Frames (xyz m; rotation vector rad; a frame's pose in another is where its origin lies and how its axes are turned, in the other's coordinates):
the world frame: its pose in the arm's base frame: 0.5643 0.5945 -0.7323 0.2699 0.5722 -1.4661
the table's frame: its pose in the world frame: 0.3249 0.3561 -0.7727 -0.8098 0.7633 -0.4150
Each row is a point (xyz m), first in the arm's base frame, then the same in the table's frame.
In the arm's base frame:
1: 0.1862 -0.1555 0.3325
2: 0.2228 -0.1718 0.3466
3: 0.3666 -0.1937 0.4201
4: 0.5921 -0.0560 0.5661
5: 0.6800 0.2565 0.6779
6: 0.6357 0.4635 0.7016
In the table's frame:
1: -0.4474 -2.1583 0.2272
2: -0.4741 -2.1590 0.2602
3: -0.6075 -2.1585 0.3539
4: -0.9054 -2.1101 0.3580
5: -1.1605 -2.0265 0.1440
6: -1.2294 -1.9795 -0.0520

